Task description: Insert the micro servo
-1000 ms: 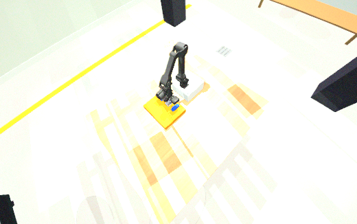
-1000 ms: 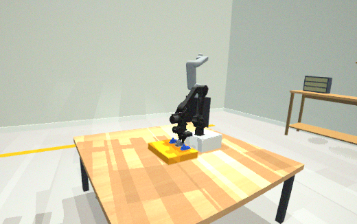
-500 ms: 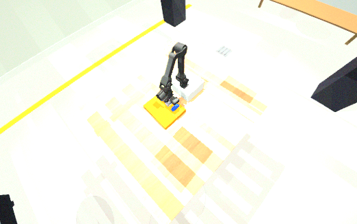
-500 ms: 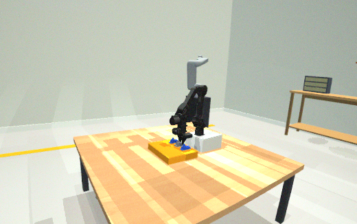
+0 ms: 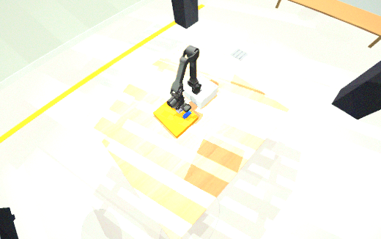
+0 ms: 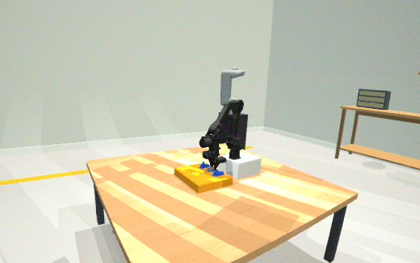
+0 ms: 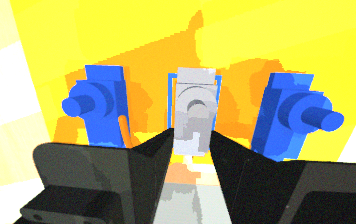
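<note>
Now: gripper tip 12 cm short of the deck and 3 cm above it.
</note>
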